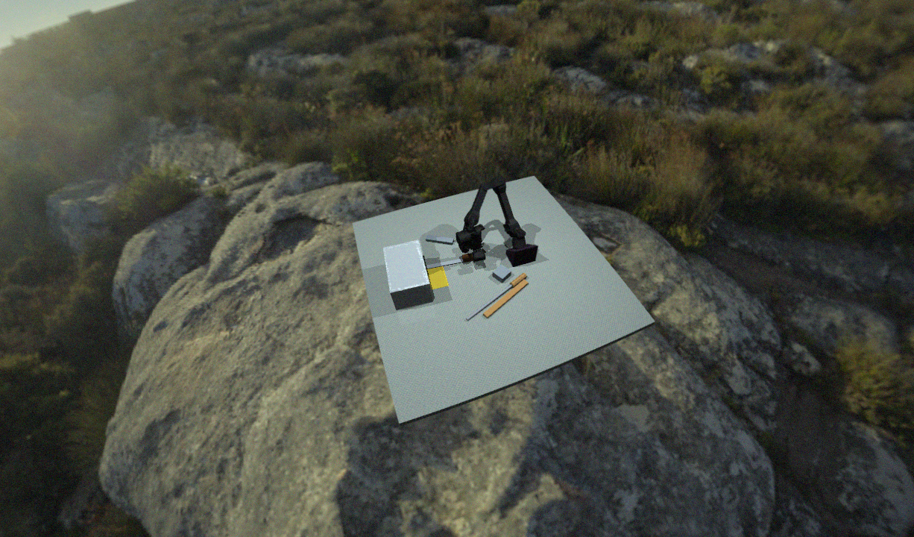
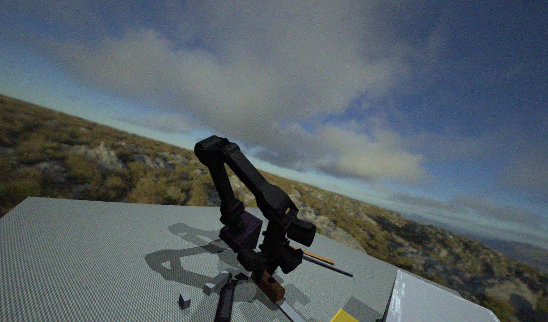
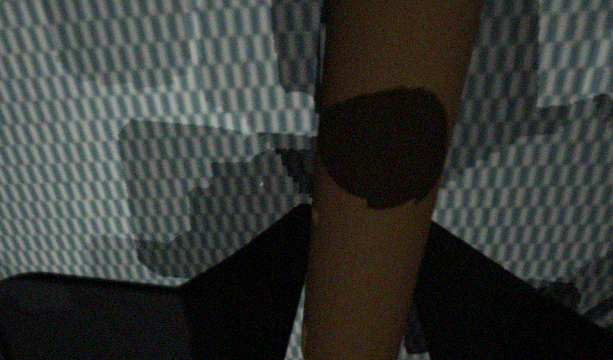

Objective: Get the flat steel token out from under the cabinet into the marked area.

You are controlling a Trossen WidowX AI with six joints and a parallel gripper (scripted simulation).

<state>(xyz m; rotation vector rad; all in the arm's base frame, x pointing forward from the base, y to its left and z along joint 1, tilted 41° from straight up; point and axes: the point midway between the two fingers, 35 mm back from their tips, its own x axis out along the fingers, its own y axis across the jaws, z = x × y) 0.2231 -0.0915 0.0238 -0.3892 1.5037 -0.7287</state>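
Now: the grey block 170 mm to the left of my gripper tip, 70 mm behind it and 10 mm above it. From my gripper tip the other things lie so: grey bar: 110 mm to the right, 60 mm behind; small grey cube: 210 mm to the right, 50 mm behind; wooden stick: 310 mm to the left, 20 mm behind.
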